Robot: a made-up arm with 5 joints.
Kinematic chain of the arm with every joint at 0, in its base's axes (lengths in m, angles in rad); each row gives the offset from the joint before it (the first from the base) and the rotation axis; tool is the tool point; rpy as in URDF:
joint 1: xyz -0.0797 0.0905 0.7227 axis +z
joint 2: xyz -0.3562 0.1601 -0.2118 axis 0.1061 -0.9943 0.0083
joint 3: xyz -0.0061 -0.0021 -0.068 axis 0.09 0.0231 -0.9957
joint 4: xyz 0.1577 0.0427 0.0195 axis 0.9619 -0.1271 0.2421
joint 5: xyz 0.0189 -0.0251 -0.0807 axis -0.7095 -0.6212 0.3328
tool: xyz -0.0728 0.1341 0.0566 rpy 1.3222 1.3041 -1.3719
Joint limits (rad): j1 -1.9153..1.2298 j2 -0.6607..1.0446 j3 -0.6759..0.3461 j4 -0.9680..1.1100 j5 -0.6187..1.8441
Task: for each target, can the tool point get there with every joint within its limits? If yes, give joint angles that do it. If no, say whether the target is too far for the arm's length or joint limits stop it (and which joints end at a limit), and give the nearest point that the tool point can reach.
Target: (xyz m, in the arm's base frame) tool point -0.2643 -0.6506 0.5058
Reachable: no: joint limits stop it (at a limit: joint 1, joint 2, joint 3, joint 4) | nearest point -0.2290 -0.3368 0.3747 | short by 0.342 m
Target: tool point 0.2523 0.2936 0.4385
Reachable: yes | joints -1.3909 0.7470 0.0186 0.8016 1.5342
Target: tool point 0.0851 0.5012 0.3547
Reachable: yes | joints -0.9649 0.1467 0.0296 0.9198 1.3609
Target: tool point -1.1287 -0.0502 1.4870
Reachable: no: too far | nearest point -0.5033 0.0337 0.6376 | short by 1.058 m
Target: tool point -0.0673 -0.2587 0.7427
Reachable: no: joint limits stop it (at a limit: joint 1, joint 2, joint 3, joint 4, joint 5) | nearest point -0.3095 -0.1635 0.6514 | short by 0.276 m
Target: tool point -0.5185 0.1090 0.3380
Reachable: yes | joints 0.6864 -0.1077 -0.1868 -0.2014 0.5155
